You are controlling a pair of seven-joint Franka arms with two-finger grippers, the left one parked.
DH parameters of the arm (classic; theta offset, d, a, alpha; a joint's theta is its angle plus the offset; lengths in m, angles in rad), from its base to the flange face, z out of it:
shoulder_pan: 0 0.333 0 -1.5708
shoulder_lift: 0 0 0 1.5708
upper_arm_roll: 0 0.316 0.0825 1.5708
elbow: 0 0 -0.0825 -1.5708
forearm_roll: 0 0.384 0 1.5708
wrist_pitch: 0 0 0.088 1.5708
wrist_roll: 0 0.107 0 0
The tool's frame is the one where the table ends.
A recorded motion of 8 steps. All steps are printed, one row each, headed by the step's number.
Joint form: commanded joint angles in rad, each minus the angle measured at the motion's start. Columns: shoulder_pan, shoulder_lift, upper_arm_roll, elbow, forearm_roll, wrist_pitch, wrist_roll.
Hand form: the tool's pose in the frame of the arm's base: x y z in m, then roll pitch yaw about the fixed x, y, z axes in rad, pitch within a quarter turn. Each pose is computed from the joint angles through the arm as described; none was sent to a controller.
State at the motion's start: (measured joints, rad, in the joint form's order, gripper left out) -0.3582 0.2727 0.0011 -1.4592 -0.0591 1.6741 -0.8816
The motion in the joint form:
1: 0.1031 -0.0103 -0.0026 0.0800 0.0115 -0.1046 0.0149
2: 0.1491 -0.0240 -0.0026 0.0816 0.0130 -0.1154 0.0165
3: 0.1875 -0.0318 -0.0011 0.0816 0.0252 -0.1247 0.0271
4: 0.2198 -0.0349 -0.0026 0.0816 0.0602 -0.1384 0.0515
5: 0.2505 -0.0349 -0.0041 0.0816 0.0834 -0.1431 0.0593
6: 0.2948 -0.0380 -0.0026 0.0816 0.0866 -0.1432 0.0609
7: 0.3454 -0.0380 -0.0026 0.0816 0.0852 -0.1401 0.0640
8: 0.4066 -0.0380 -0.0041 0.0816 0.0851 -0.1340 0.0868
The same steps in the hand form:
1: 0.6087 -0.1649 0.5590 -3.1176 0.0832 0.6128
2: 0.6115 -0.1357 0.5675 -3.1202 0.0792 0.6564
3: 0.6137 -0.1095 0.5715 -3.1117 0.0709 0.6853
4: 0.6151 -0.0864 0.5723 -3.0822 0.0532 0.6918
5: 0.6171 -0.0657 0.5720 -3.0636 0.0401 0.7132
6: 0.6187 -0.0371 0.5739 -3.0635 0.0356 0.7572
7: 0.6202 -0.0059 0.5741 -3.0668 0.0347 0.8046
8: 0.6201 0.0312 0.5746 -3.0723 0.0325 0.8412

